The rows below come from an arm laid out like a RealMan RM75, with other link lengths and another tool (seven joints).
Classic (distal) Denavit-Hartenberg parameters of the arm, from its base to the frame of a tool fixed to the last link. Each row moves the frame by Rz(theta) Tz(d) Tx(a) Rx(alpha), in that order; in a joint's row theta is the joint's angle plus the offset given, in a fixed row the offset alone. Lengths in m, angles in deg.
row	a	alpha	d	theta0
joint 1	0	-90	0.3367	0
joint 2	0	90	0	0
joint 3	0	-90	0.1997	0
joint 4	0	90	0	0
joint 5	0	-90	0.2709	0
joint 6	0	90	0	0
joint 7	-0.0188	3.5	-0.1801	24
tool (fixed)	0	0	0.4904	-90
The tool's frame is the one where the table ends.
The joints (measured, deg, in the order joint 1, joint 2, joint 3, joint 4, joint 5, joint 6, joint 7), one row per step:
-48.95 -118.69 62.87 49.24 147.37 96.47 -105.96
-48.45 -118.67 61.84 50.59 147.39 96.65 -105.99
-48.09 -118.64 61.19 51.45 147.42 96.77 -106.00
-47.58 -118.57 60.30 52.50 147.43 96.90 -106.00
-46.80 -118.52 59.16 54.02 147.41 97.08 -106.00
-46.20 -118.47 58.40 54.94 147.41 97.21 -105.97
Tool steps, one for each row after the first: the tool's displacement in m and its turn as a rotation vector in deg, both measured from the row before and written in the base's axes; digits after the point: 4 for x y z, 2 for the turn. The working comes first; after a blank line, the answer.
Tool pose at each row, in the base's axes (x y z in m, rotation vector in deg; the steps are taken from these numbers as rounded here):
-0.2222 0.3998 -0.0520 -128.41 -109.77 23.76
-0.2198 0.4053 -0.0462 -127.98 -109.83 21.72
-0.2189 0.4086 -0.0422 -127.64 -109.88 20.47
-0.2183 0.4129 -0.0368 -127.08 -110.05 18.80
-0.2178 0.4182 -0.0293 -126.30 -110.24 16.57
-0.2187 0.4210 -0.0242 -125.66 -110.49 15.21

0.0024 0.0055 0.0058 1.30 -0.65 0.03
0.0009 0.0033 0.0040 0.83 -0.37 0.05
0.0006 0.0043 0.0054 1.13 -0.50 0.17
0.0005 0.0053 0.0075 1.53 -0.66 0.22
-0.0009 0.0028 0.0051 0.97 -0.39 0.28

